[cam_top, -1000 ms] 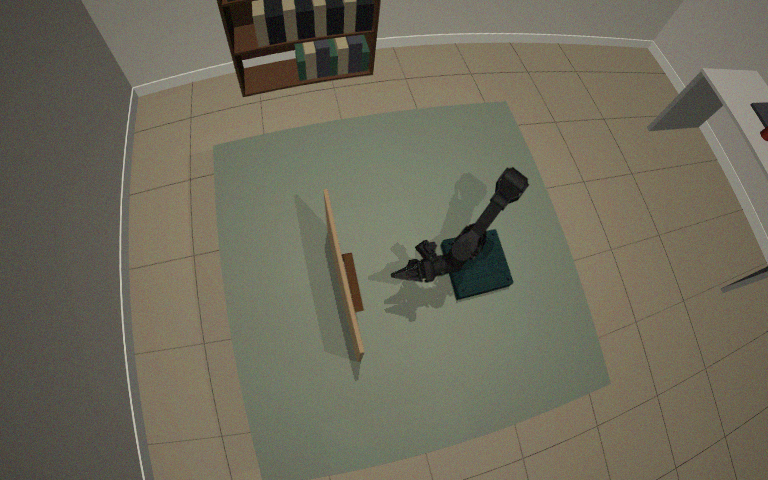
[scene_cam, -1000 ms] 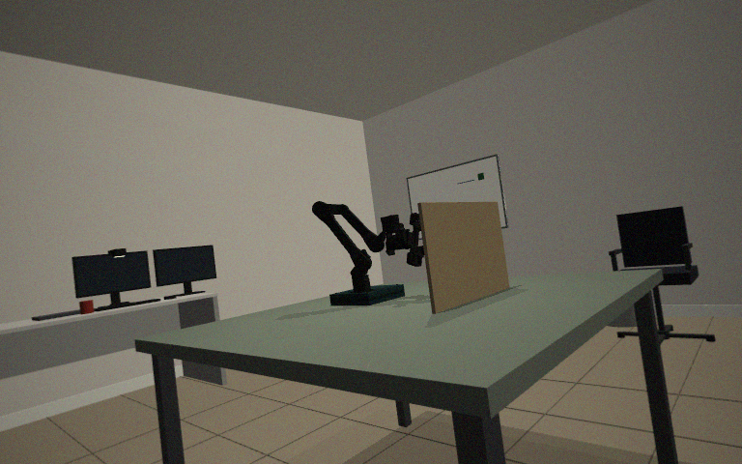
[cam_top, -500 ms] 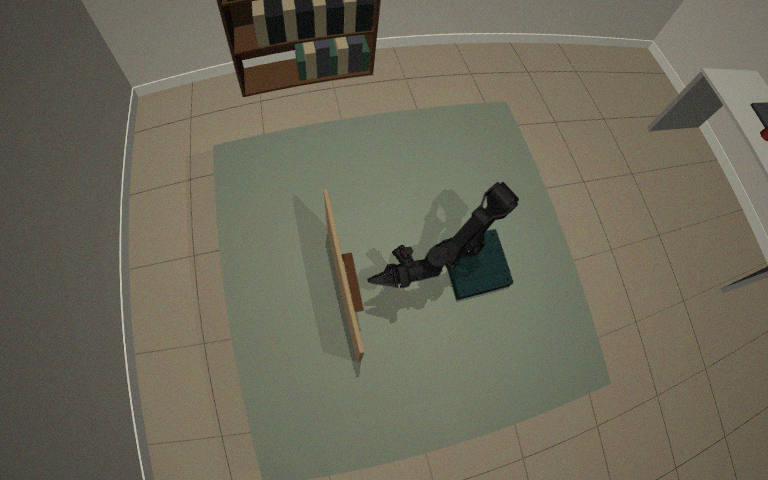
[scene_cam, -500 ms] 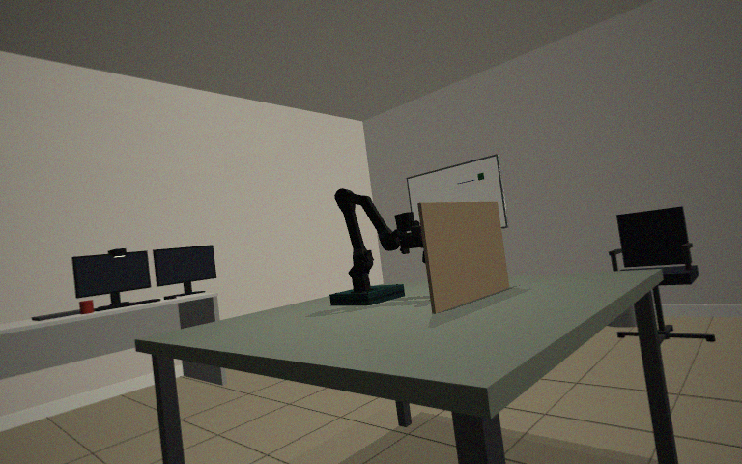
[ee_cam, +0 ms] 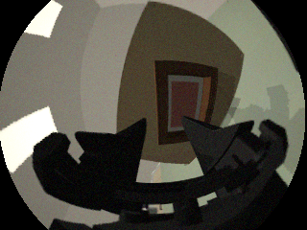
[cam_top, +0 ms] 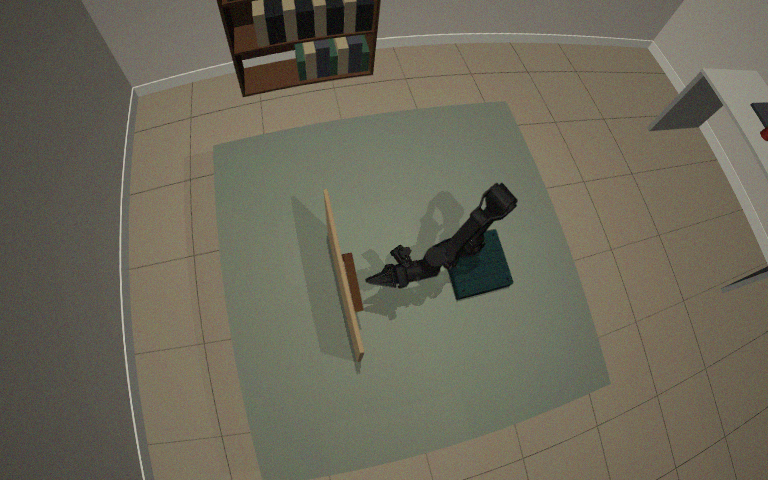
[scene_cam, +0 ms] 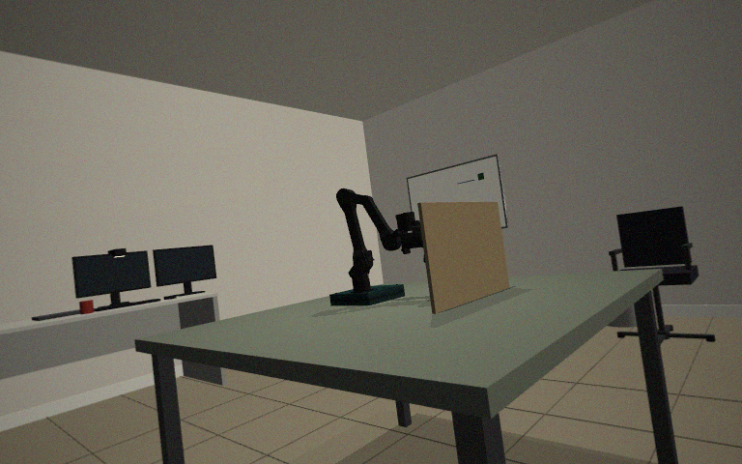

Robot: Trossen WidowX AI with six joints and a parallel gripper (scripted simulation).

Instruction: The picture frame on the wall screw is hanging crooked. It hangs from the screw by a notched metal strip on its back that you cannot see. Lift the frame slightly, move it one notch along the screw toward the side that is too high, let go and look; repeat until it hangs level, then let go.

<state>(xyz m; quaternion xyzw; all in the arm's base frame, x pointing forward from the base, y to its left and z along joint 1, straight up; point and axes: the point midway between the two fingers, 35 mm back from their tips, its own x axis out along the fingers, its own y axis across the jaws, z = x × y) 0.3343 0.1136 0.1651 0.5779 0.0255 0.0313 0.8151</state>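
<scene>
Now: gripper tip 50 mm short of the brown picture frame, 20 mm to the left of it and 50 mm above it. Also, from my gripper tip: tan wall board 60 mm ahead, 20 mm to the right, 60 mm below.
</scene>
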